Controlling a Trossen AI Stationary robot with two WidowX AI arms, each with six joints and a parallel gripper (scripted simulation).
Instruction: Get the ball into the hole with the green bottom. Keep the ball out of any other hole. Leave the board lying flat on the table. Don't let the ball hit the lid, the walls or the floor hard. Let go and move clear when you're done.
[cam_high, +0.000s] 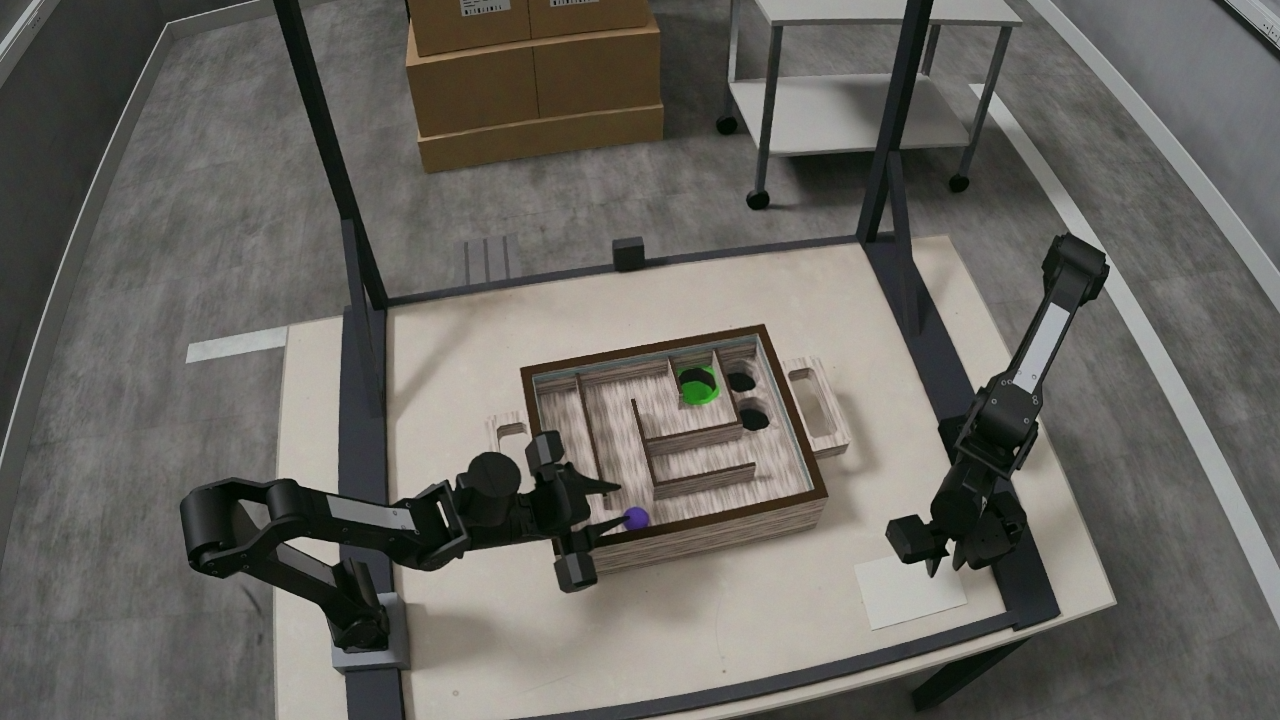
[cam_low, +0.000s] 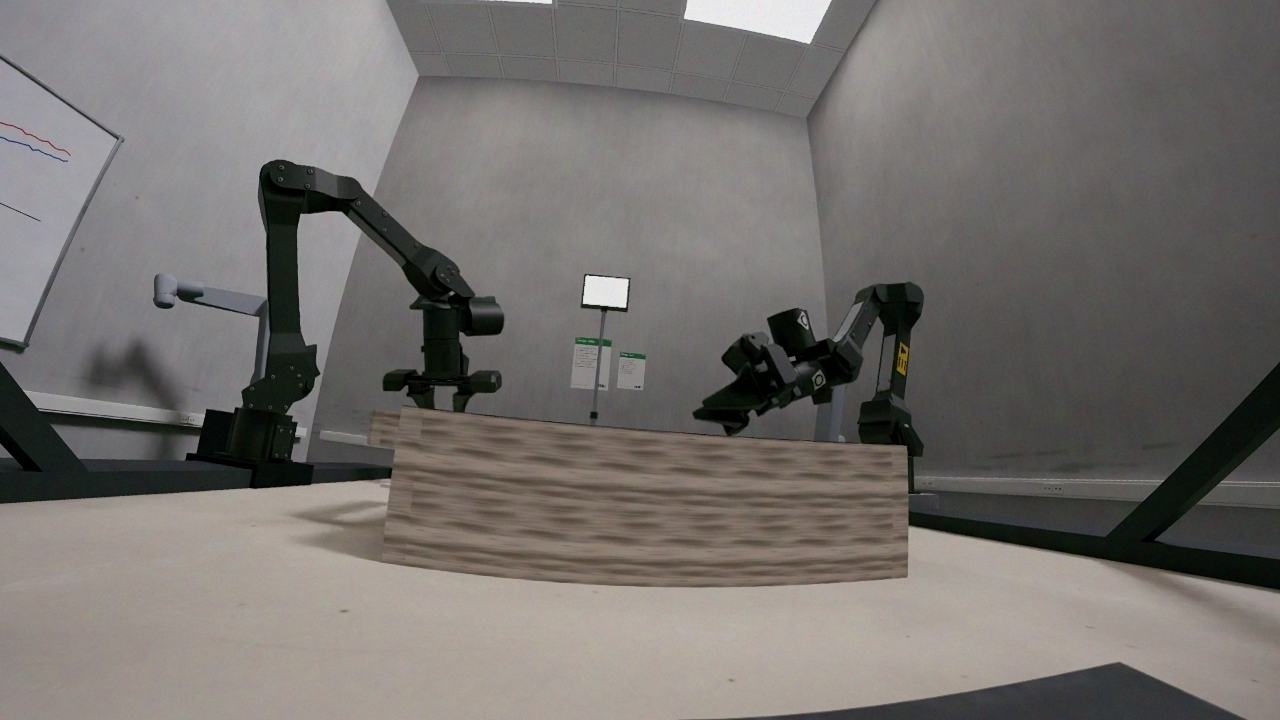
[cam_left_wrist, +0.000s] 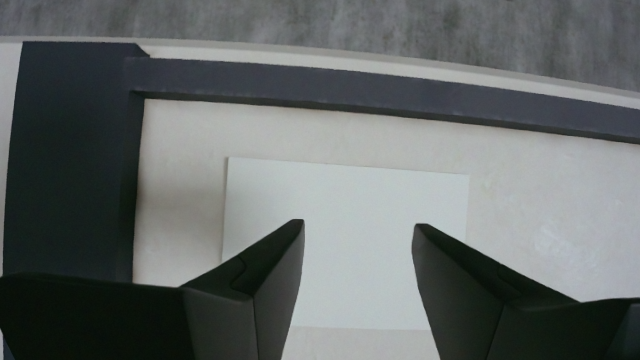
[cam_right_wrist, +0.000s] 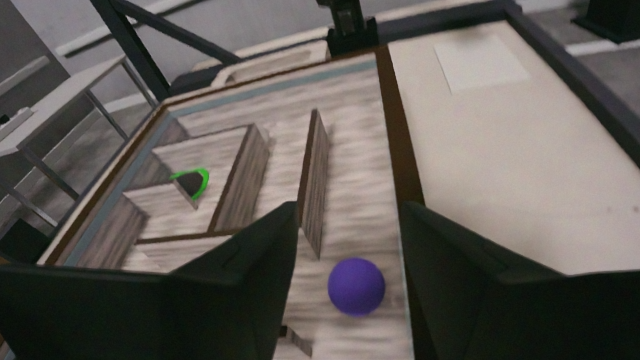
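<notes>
Right now my left hand is 130 mm above the white paper sheet, 10 mm to the left of it and 10 mm past it. Round my left hand: wooden maze board (310 mm behind, 270 mm to the right, 80 mm below).
</notes>
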